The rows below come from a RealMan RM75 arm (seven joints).
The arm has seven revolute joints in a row. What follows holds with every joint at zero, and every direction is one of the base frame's.
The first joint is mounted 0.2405 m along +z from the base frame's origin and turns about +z.
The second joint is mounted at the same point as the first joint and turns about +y.
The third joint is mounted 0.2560 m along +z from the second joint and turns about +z.
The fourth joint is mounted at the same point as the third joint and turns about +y.
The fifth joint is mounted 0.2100 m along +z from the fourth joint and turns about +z.
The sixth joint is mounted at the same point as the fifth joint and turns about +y.
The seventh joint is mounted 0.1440 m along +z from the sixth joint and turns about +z.
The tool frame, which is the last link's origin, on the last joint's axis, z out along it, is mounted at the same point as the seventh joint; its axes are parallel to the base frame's.
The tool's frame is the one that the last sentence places.
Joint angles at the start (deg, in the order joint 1, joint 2, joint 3, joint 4, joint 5, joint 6, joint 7):
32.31, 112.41, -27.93, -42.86, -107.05, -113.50, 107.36
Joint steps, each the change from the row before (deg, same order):
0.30, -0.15, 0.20, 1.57, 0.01, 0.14, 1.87
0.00, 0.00, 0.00, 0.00, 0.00, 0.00, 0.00
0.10, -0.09, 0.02, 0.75, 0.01, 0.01, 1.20
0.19, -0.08, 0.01, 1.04, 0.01, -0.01, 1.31
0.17, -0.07, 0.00, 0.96, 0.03, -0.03, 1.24
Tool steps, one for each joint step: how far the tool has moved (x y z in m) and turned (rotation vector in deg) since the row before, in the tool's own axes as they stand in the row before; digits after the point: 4 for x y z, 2 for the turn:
0.0015, -0.0013, 0.0017, -0.51, -0.53, 2.92
0.0000, 0.0000, 0.0000, 0.00, 0.00, 0.00
0.0010, -0.0005, 0.0007, -0.29, -0.17, 1.73
0.0013, -0.0006, 0.0014, -0.50, -0.19, 2.04
0.0012, -0.0005, 0.0014, -0.49, -0.17, 1.91

